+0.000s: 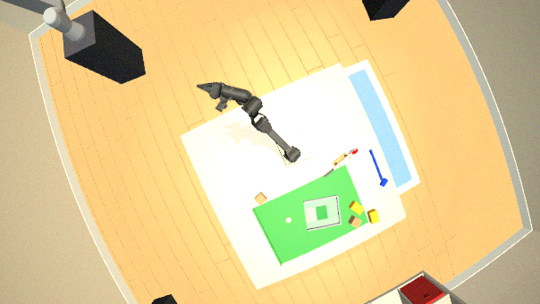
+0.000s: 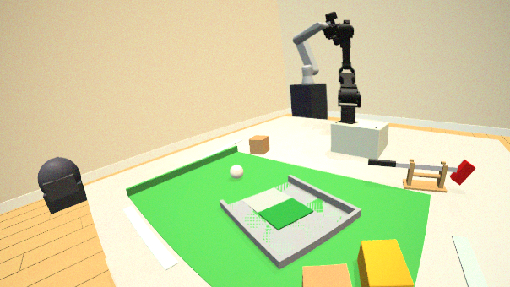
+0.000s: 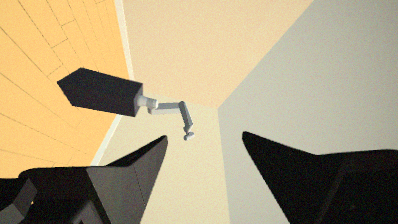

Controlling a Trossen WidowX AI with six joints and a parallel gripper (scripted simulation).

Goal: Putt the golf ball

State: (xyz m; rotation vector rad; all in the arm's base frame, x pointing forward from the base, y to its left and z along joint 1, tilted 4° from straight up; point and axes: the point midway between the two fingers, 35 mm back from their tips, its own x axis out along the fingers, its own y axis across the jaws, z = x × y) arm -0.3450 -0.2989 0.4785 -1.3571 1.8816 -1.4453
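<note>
Right now my gripper tip is 54 cm short of the red putter, 66 cm to the right of it and 51 cm above it. Round my gripper tip: green mat 87 cm ahead, 38 cm to the left, 57 cm below; then white golf ball 84 cm ahead, 20 cm to the left, 54 cm below; then wooden stand 54 cm ahead, 67 cm to the left, 53 cm below.
</note>
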